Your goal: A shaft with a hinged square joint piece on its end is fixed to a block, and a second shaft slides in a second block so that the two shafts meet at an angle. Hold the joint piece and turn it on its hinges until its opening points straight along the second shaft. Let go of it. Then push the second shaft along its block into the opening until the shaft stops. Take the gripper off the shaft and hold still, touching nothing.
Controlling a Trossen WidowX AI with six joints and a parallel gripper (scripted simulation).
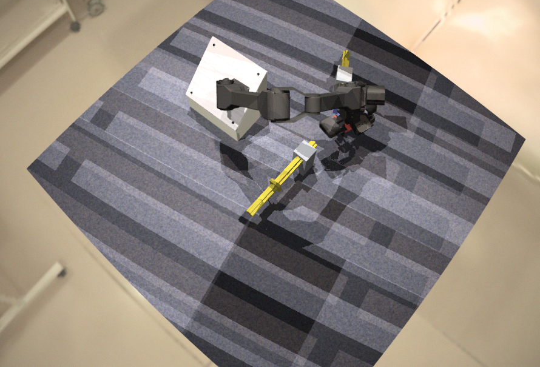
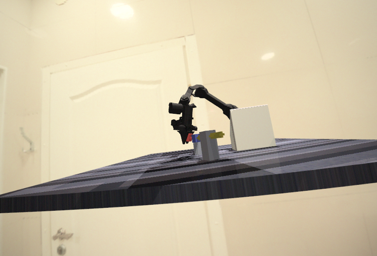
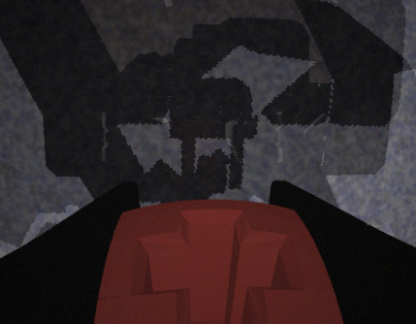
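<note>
My gripper tip is 20 mm past the red joint piece, 10 mm to the right of it and 30 mm below it.
</note>
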